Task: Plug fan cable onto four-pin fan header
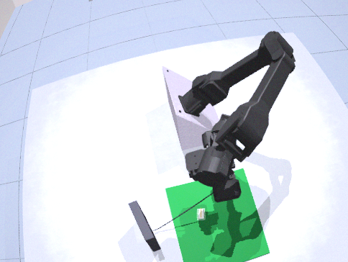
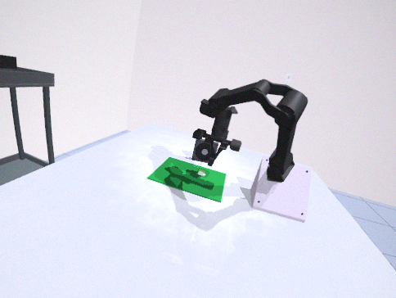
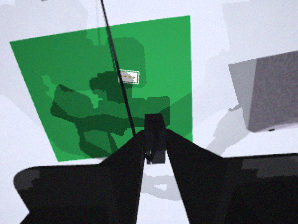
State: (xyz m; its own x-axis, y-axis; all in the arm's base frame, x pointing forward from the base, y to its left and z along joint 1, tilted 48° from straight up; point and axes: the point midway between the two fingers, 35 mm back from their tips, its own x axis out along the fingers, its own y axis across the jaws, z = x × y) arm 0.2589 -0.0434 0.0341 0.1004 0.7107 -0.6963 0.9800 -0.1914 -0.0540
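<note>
Right now my gripper tip is 130 mm above the green board, 70 mm short of it and 30 mm to the left of it. Also, from my gripper tip: white four-pin header 120 mm below, 60 mm to the right, 30 mm ahead; then dark fan plug 10 mm to the left; then dark fan 210 mm to the right, 60 mm below, 40 mm ahead.
</note>
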